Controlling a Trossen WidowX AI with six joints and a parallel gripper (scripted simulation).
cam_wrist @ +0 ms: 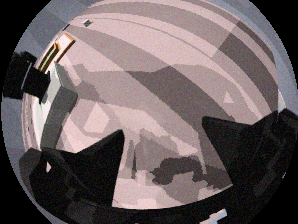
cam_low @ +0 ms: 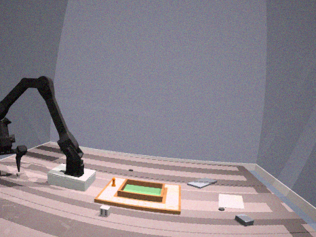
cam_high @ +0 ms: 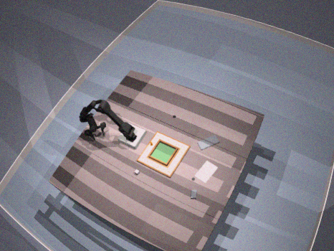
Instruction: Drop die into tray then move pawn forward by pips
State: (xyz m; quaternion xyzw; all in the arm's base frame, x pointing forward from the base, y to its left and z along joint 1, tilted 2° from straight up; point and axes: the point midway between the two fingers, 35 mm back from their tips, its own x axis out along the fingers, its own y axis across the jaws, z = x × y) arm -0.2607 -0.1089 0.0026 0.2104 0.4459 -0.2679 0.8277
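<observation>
Right now my gripper tip is 430 mm short of the white die, 90 mm to the left of it and 10 mm above it. The rest, counted from my gripper tip: small grey block (870 mm ahead, 50 mm to the right, 20 mm below); grey flat plate (760 mm ahead, 360 mm to the left, 20 mm below); orange pawn (400 mm ahead, 150 mm to the left).
</observation>
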